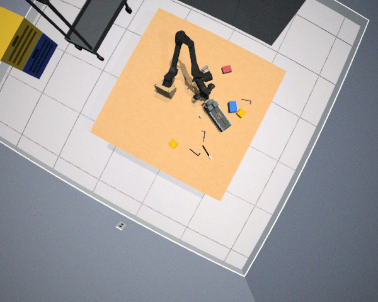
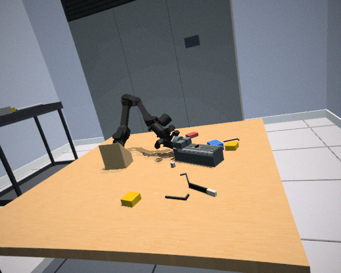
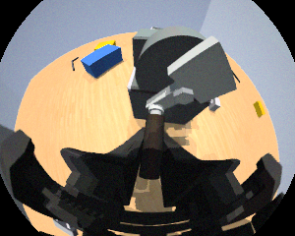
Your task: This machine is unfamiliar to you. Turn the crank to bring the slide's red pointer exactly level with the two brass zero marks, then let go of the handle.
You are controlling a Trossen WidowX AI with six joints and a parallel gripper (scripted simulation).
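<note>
Now: the dark crank handle 2 cm behind my gripper tip, 2 cm above it and 1 cm to the left of it. From my gripper tip the other things lie so: small grey cube 15 cm to the right, 3 cm below; then blue block 22 cm ahead, 4 cm to the left, 2 cm below; then red pointer 13 cm ahead, 10 cm to the right, 4 cm above.
</note>
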